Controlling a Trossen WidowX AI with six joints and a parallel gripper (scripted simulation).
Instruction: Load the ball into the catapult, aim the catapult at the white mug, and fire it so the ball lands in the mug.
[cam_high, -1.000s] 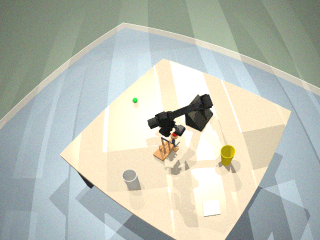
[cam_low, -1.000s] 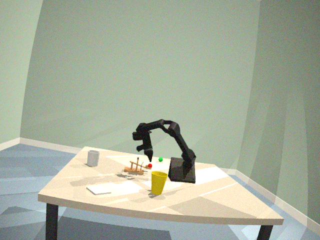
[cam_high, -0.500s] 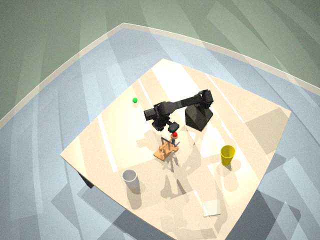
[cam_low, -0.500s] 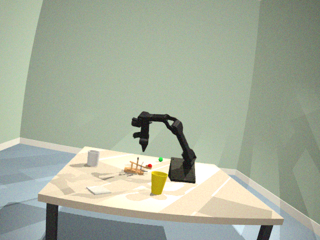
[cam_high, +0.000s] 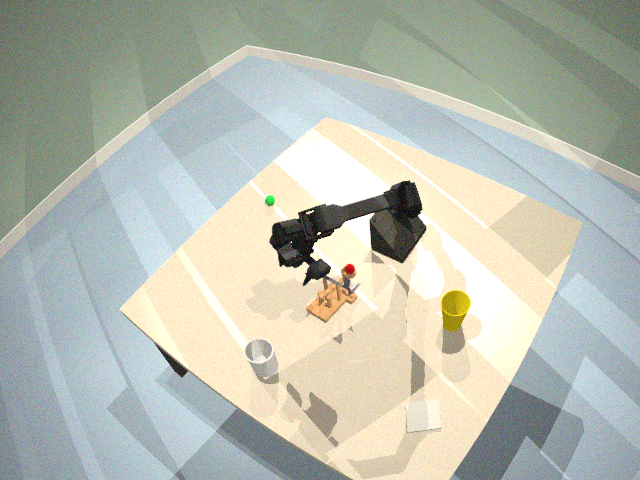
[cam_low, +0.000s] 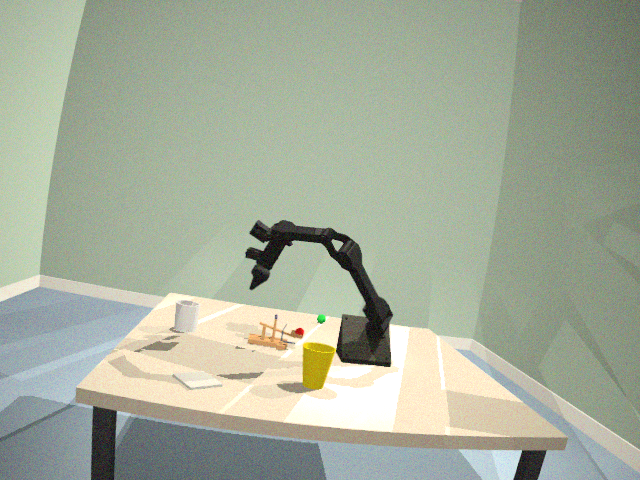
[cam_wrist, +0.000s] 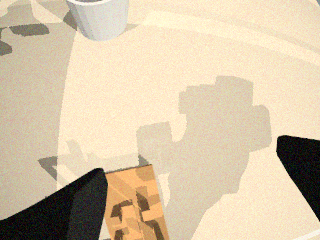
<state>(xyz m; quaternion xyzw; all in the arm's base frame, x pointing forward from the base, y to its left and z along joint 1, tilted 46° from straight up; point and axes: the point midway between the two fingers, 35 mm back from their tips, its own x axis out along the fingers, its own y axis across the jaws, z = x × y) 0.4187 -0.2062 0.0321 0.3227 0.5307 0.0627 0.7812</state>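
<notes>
Right now the red ball is 180 mm behind my gripper tip, 130 mm below it and 80 mm to the left of it. Round my gripper tip: white mug 220 mm ahead, 170 mm below; then wooden catapult 140 mm below, 110 mm behind, 90 mm to the left; then yellow cup 460 mm to the left, 170 mm below, 150 mm behind.
</notes>
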